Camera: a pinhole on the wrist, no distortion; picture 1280 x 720 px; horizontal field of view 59.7 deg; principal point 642.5 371.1 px. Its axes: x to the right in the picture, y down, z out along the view. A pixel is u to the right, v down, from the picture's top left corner.
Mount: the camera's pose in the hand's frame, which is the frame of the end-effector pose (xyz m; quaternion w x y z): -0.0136 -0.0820 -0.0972 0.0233 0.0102 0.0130 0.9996
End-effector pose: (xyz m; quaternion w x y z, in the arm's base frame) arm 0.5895 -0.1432 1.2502 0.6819 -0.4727 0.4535 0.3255
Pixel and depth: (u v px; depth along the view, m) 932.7 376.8 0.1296
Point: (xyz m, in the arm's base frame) 0.6508 -0.1394 1.3234
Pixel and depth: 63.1 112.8 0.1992
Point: 0.6875 -0.0612 1.1877
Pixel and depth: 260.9 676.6 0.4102
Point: 0.9018 0.0880 1.2407
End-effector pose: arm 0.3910 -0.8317 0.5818 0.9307 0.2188 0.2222 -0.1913
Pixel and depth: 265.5 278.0 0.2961
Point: 0.5086 -0.9977 0.6756
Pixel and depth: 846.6 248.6 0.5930
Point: 0.4679 -1.0455 1.0353
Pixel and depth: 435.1 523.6 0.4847
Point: 0.5244 -1.1603 0.8070
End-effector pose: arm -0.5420 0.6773 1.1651 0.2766 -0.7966 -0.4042 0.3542
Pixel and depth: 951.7 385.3 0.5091
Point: -0.9604 0.6560 1.0172
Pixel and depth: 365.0 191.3 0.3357
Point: -0.7043 0.7924 1.0148
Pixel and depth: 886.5 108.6 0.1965
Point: -0.6540 0.6653 1.1443
